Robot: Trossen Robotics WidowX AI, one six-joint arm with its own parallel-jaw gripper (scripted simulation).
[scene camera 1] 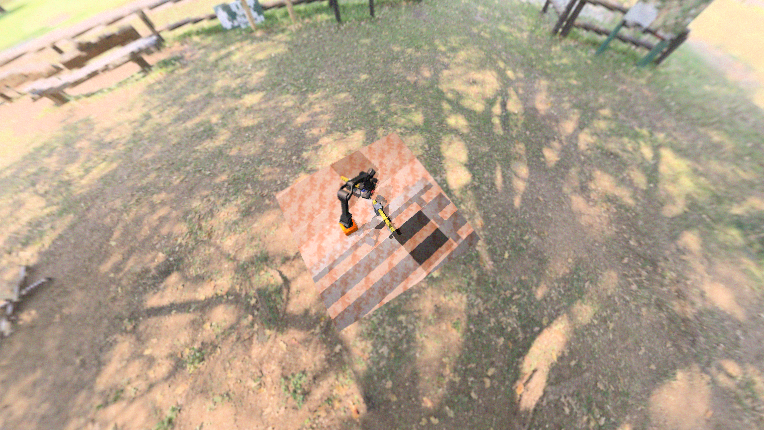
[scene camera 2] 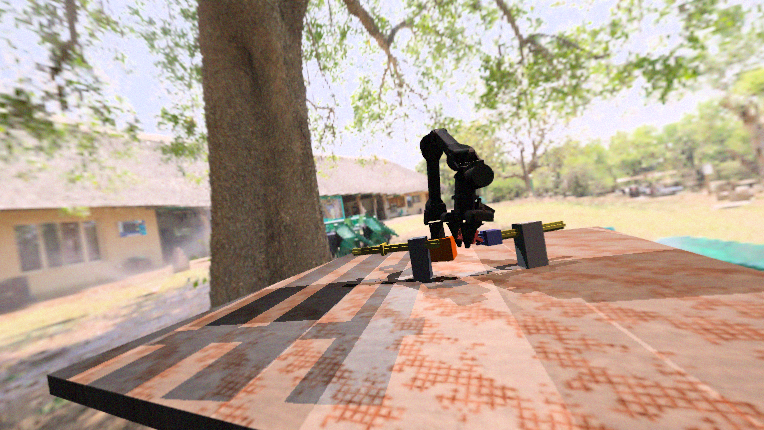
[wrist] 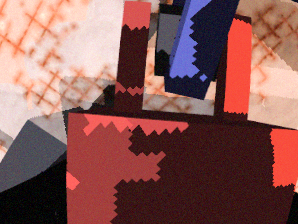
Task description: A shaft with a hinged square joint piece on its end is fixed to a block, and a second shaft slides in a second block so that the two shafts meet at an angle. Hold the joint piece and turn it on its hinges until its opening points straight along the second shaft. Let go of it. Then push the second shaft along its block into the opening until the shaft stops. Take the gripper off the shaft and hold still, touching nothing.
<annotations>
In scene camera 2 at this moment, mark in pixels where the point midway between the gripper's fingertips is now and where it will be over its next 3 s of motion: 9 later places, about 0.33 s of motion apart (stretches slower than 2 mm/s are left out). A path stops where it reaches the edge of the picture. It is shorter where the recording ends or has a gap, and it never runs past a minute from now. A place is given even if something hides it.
The gripper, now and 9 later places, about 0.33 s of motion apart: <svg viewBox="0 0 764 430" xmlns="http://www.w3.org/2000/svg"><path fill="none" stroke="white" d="M463 247L462 248L463 250L464 252L465 252L465 252L462 247L460 244L459 240L458 230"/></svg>
</annotations>
